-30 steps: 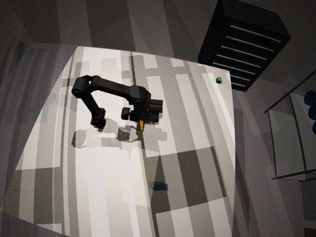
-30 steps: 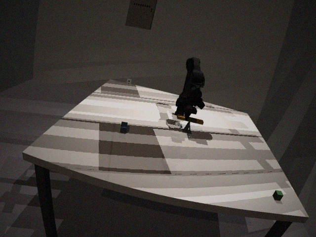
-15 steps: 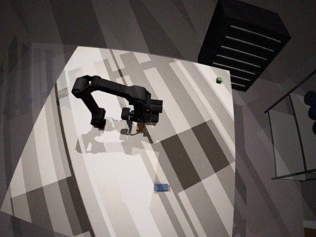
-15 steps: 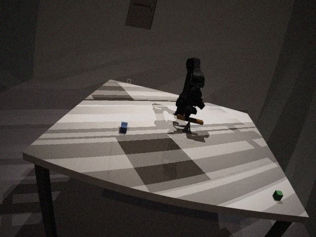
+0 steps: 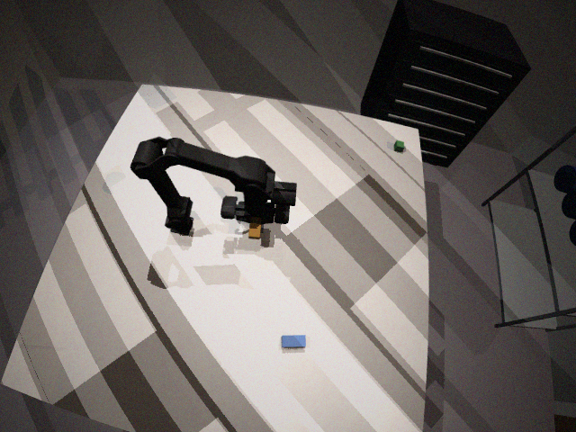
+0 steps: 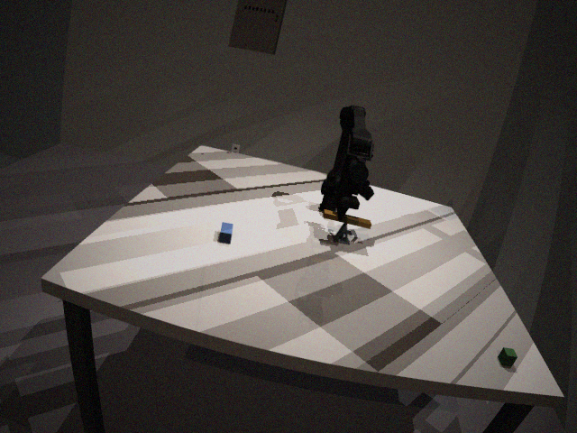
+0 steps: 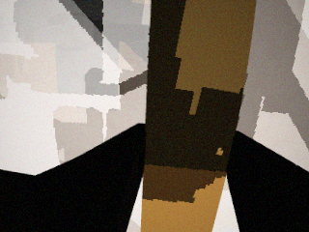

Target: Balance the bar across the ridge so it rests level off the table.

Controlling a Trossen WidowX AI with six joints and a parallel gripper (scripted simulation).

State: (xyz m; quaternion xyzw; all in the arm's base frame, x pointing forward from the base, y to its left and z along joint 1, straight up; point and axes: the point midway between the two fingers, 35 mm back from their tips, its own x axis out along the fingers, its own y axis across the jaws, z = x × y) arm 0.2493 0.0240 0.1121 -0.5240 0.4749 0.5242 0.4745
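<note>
My gripper tip is 3 cm to the right of the bar. From my gripper tip the other things lie so: blue block (32 cm to the right, 17 cm ahead, 6 cm below); then green cube (49 cm ahead, 48 cm to the left, 6 cm below).
</note>
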